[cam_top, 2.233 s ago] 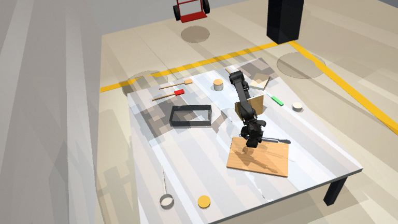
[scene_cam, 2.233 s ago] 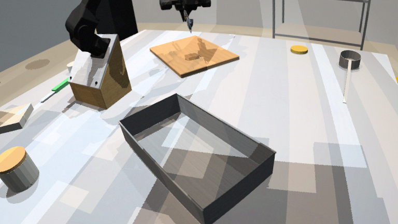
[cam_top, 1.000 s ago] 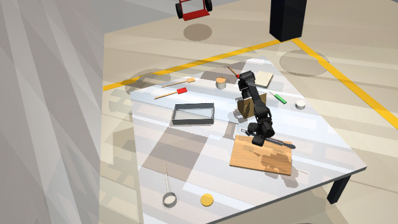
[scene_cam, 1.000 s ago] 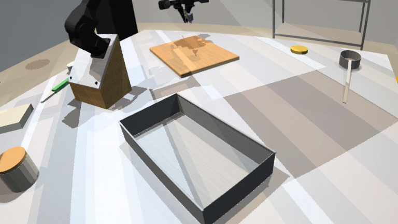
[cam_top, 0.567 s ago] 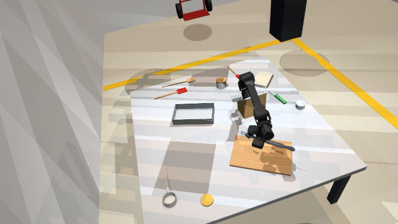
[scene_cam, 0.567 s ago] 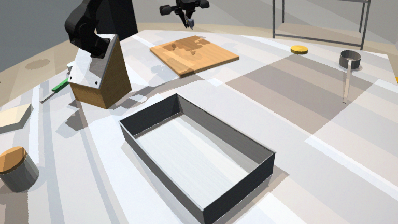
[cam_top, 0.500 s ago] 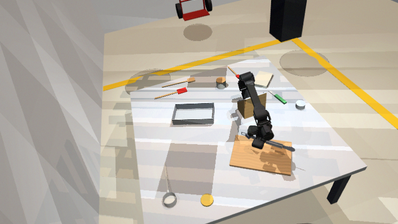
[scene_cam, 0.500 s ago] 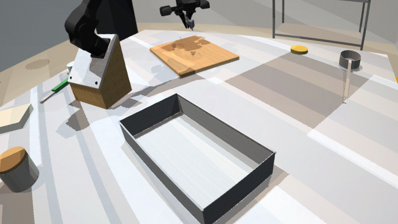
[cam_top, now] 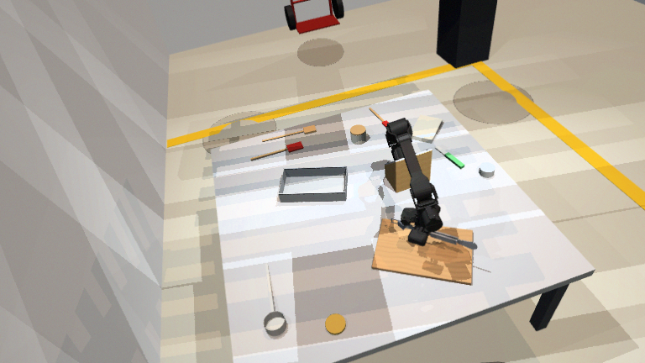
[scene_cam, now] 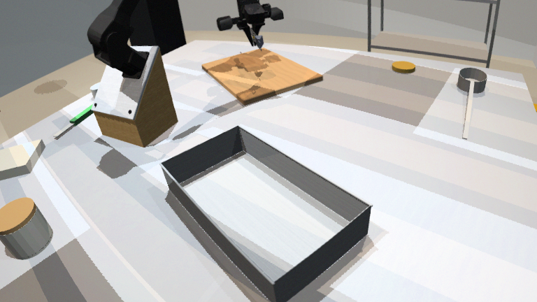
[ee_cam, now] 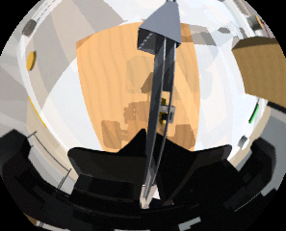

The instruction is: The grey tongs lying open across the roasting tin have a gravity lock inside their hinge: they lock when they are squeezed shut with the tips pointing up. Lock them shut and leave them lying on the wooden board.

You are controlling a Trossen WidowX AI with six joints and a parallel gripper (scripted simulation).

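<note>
Right now the wooden board is 80 mm below my gripper tip. The rest, counted from my gripper tip: green-handled tool (440 mm to the right, 360 mm behind, 80 mm below); white disc (460 mm behind, 270 mm to the right, 70 mm below); yellow disc (420 mm ahead, 160 mm to the left, 80 mm below).
</note>
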